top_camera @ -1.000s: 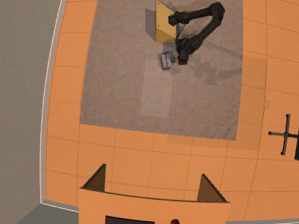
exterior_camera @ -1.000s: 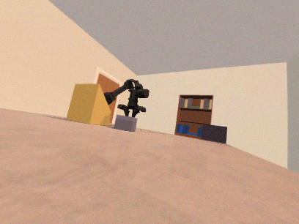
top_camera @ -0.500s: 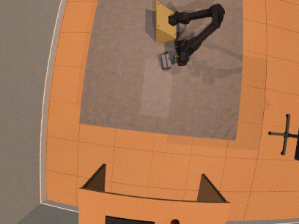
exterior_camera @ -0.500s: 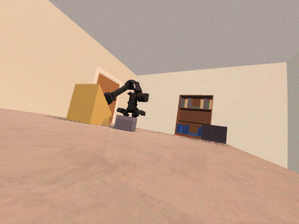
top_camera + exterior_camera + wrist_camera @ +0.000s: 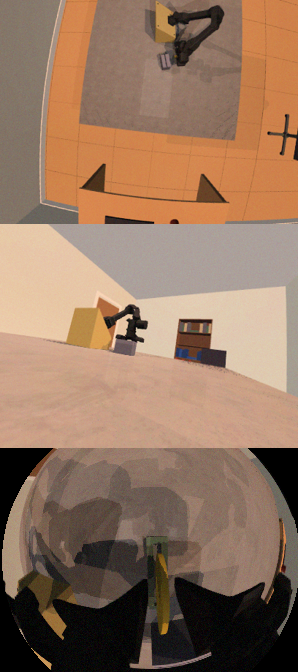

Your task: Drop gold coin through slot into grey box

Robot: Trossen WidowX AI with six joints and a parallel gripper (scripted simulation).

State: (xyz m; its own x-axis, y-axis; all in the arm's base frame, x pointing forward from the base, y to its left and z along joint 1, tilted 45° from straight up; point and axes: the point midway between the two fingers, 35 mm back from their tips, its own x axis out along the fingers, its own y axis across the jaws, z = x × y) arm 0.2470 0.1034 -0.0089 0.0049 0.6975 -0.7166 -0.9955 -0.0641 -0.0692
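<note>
My gripper tip is 2 cm below the gold coin.
</note>
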